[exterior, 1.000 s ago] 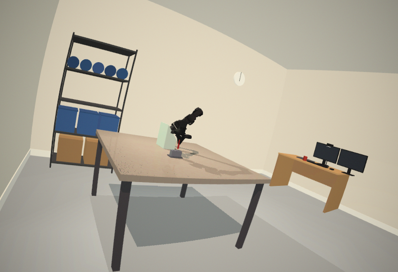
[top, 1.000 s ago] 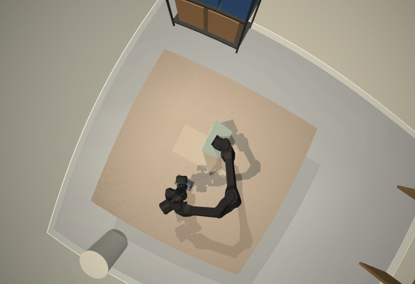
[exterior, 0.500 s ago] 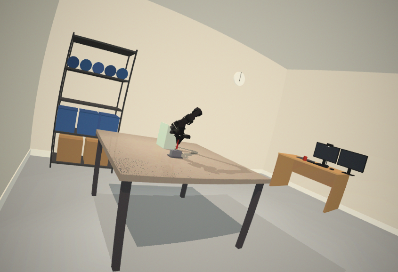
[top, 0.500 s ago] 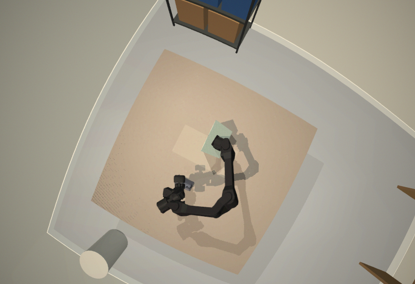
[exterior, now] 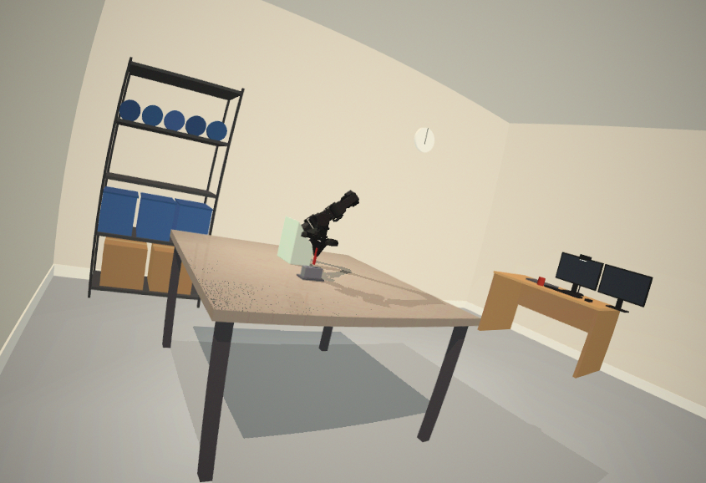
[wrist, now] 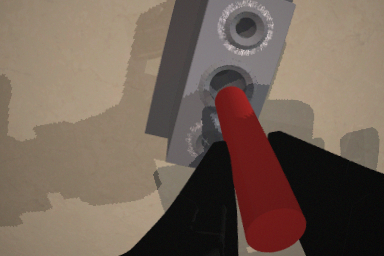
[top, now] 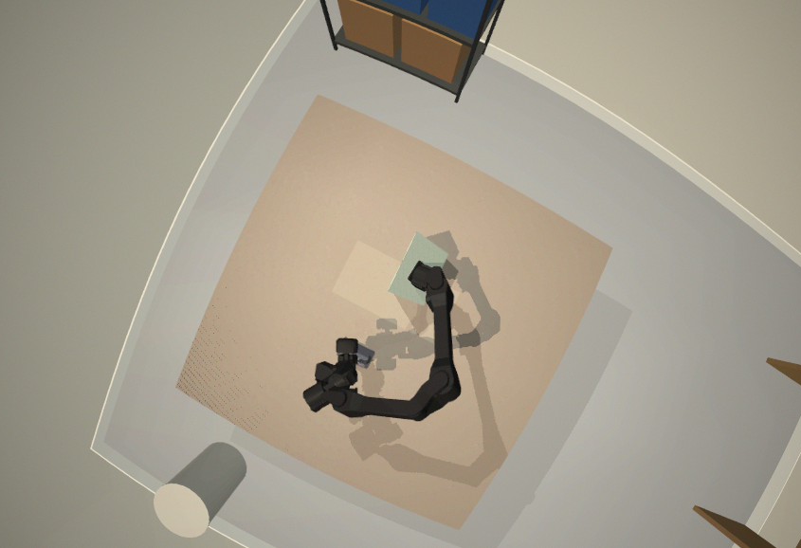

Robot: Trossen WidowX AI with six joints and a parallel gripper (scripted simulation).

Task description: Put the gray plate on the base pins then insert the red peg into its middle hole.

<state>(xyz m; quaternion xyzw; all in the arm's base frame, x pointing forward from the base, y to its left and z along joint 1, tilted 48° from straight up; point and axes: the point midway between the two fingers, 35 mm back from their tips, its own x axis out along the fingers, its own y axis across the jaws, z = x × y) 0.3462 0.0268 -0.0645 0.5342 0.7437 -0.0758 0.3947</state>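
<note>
My gripper tip is 7 cm above the gray plate. The rest, counted from my gripper tip: red peg (right at my gripper tip); gray base (10 cm below).
</note>
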